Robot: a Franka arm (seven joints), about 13 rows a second.
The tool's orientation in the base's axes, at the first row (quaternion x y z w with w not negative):
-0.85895, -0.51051, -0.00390, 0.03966
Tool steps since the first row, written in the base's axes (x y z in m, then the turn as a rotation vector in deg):
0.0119, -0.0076, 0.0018, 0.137, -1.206, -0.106
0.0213, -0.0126, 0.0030, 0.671, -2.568, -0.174
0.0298, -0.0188, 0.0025, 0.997, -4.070, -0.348
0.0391, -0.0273, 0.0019, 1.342, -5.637, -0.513
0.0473, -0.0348, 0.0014, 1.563, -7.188, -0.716
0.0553, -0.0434, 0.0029, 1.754, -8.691, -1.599
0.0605, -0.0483, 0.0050, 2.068, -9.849, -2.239
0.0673, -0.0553, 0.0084, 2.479, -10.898, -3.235
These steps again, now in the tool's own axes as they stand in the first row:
-0.0009, 0.0139, -0.0027, -0.997, 0.701, 0.014
-0.0007, 0.0245, -0.0046, -1.938, 1.821, -0.034
-0.0021, 0.0349, -0.0049, -3.107, 2.833, 0.020
-0.0051, 0.0472, -0.0052, -4.324, 3.891, 0.060
-0.0078, 0.0580, -0.0055, -5.587, 4.836, 0.143
-0.0114, 0.0690, -0.0079, -6.855, 5.775, 0.908
-0.0131, 0.0757, -0.0105, -7.750, 6.642, 1.452
-0.0159, 0.0848, -0.0146, -8.520, 7.566, 2.355

